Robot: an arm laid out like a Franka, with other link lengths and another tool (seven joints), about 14 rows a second.
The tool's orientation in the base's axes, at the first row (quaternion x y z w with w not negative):
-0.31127 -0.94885 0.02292 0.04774
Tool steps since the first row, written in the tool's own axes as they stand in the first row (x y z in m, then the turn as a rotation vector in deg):
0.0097 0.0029 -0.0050 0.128 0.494 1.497
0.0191 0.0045 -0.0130 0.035 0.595 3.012
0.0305 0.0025 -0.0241 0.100 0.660 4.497
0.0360 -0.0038 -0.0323 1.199 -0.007 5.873
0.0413 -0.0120 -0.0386 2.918 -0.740 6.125
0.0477 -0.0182 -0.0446 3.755 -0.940 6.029
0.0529 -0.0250 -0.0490 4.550 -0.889 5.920
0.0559 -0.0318 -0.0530 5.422 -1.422 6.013
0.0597 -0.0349 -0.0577 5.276 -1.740 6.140
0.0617 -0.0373 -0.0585 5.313 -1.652 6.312
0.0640 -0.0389 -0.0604 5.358 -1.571 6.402
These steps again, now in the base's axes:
-0.0055 0.0082 0.0055 0.031 0.453 -1.515
-0.0113 0.0151 0.0141 0.006 0.458 -3.036
-0.0205 0.0204 0.0261 -0.163 0.529 -4.512
-0.0277 0.0187 0.0351 -1.581 0.624 -5.748
-0.0361 0.0154 0.0424 -3.417 1.050 -5.814
-0.0443 0.0142 0.0493 -4.196 1.386 -5.640
-0.0520 0.0119 0.0546 -4.792 1.900 -5.474
-0.0580 0.0083 0.0593 -5.814 1.987 -5.461
-0.0623 0.0081 0.0645 -5.897 1.642 -5.575
-0.0653 0.0074 0.0656 -5.893 1.733 -5.750
-0.0679 0.0075 0.0678 -5.891 1.824 -5.842

